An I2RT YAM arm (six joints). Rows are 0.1 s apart.
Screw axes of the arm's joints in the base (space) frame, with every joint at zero. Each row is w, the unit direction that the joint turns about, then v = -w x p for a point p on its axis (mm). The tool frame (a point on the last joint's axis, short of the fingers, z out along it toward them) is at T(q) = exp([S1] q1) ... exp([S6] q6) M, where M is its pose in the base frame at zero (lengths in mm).
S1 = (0, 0, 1, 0, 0, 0)
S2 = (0, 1, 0, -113.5, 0, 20)
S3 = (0, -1, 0, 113.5, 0, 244)
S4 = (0, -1, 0, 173.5, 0, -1)
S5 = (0, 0, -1, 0, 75, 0)
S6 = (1, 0, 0, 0, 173.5, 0)
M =
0 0 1 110.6
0 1 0 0
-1 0 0 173.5
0 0 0 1
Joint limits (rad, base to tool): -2.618..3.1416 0..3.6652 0..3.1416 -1.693..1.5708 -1.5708..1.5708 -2.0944..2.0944
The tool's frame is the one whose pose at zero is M.
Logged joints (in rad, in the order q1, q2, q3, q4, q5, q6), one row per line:
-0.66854, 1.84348, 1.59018, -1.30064, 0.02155, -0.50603
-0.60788, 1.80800, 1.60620, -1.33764, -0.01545, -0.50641
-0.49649, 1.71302, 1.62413, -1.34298, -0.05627, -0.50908
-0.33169, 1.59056, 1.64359, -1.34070, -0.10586, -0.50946
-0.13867, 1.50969, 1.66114, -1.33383, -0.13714, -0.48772
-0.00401, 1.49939, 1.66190, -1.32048, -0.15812, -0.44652
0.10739, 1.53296, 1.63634, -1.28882, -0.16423, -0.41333
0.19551, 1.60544, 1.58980, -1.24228, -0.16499, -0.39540
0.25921, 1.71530, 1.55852, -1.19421, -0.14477, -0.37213
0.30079, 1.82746, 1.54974, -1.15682, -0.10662, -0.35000
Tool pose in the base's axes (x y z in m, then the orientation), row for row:
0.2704, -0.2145, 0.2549, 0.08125, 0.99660, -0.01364, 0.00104
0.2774, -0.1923, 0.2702, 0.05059, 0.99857, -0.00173, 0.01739
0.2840, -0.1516, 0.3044, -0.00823, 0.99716, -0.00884, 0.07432
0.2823, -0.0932, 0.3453, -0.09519, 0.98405, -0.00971, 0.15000
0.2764, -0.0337, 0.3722, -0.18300, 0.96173, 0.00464, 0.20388
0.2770, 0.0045, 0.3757, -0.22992, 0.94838, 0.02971, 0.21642
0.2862, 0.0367, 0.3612, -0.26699, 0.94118, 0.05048, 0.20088
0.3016, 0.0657, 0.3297, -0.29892, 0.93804, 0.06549, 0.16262
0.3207, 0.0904, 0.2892, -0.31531, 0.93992, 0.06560, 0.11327
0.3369, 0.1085, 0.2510, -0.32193, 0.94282, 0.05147, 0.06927
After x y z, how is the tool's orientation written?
As a quaternion, x y z w.
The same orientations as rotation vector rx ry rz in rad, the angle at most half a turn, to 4 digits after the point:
0.2551, 3.1288, -0.0428
0.1572, 3.1028, -0.0054
-0.0247, 2.9926, -0.0265
-0.2735, 2.8271, -0.0279
-0.5105, 2.6828, 0.0129
-0.6371, 2.6279, 0.0823
-0.7460, 2.6297, 0.1410
-0.8528, 2.6761, 0.1868
-0.9249, 2.7572, 0.1924
-0.9691, 2.8381, 0.1549

